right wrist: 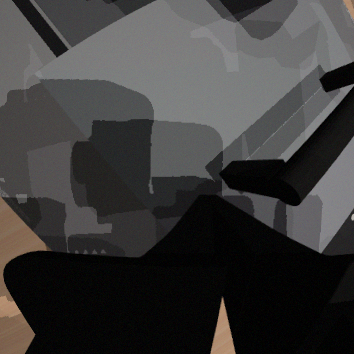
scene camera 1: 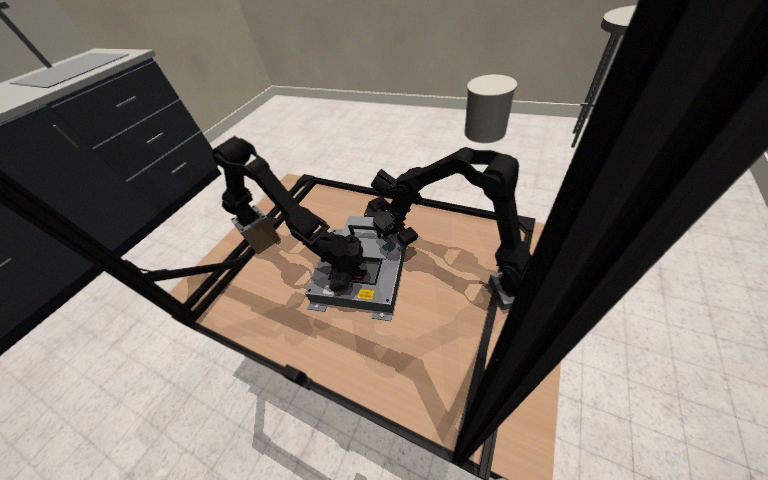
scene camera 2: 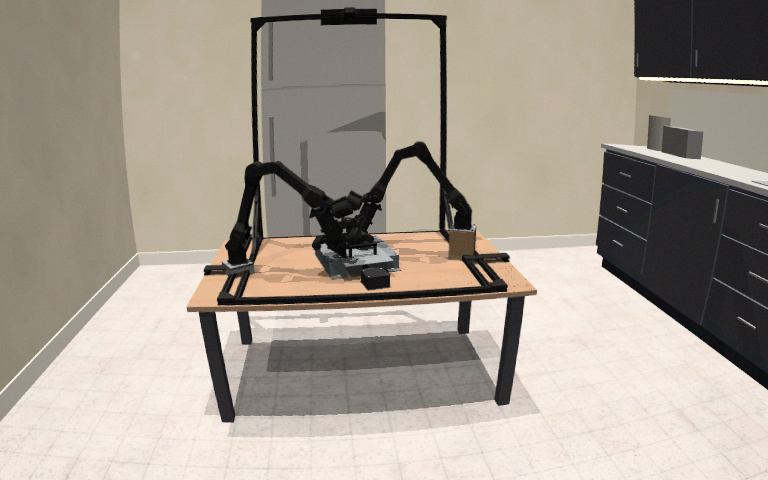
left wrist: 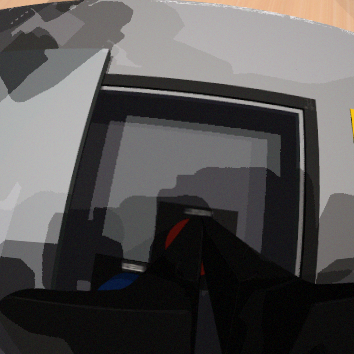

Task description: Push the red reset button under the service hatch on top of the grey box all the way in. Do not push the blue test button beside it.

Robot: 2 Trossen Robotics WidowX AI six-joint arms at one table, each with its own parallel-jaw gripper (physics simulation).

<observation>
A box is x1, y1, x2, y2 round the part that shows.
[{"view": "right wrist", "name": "right gripper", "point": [206, 203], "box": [3, 194, 353, 353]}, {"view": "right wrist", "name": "service hatch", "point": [246, 107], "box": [34, 0, 353, 252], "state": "touched by the right gripper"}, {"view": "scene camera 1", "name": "left gripper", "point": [361, 275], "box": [321, 235, 362, 291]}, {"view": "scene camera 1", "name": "right gripper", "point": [385, 236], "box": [368, 196, 417, 245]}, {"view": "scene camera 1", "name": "service hatch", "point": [375, 245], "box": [341, 216, 392, 258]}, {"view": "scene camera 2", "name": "right gripper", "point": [345, 257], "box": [312, 219, 360, 257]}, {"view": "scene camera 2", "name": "service hatch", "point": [368, 255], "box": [335, 242, 393, 266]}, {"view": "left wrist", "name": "left gripper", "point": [199, 223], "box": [0, 215, 353, 353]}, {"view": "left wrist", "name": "service hatch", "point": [55, 89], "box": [0, 48, 109, 353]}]
</observation>
